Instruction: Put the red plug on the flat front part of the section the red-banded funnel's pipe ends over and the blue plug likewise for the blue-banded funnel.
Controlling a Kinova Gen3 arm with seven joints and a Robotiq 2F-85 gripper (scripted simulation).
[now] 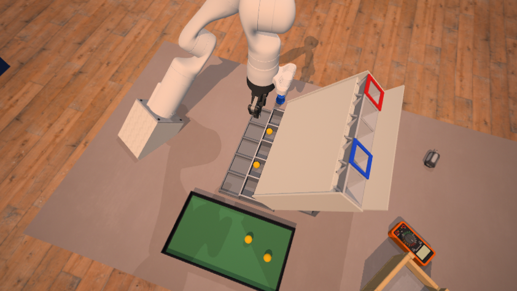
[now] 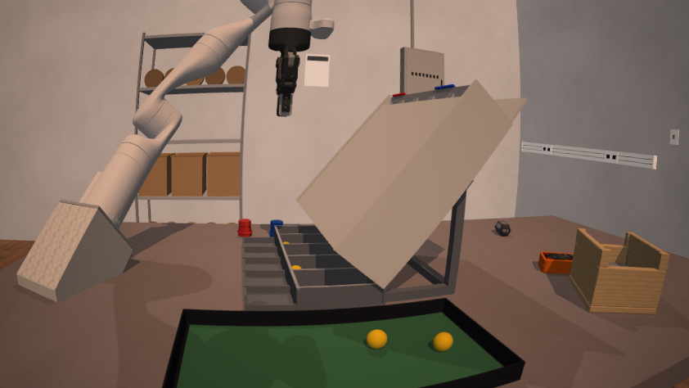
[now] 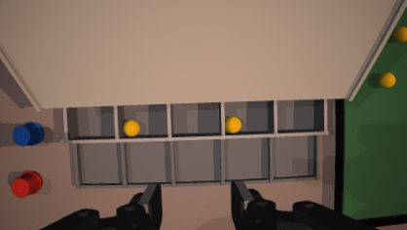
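Right now my hand is 100 mm short of the green marble tray, 310 mm to the left of it and 290 mm above it. Also, from my hand: wooden box: 600 mm ahead, 170 mm to the right, 250 mm below; then beige cover: 150 mm ahead, 30 mm to the left, 90 mm below; then orange multimeter: 600 mm ahead, 280 mm below.
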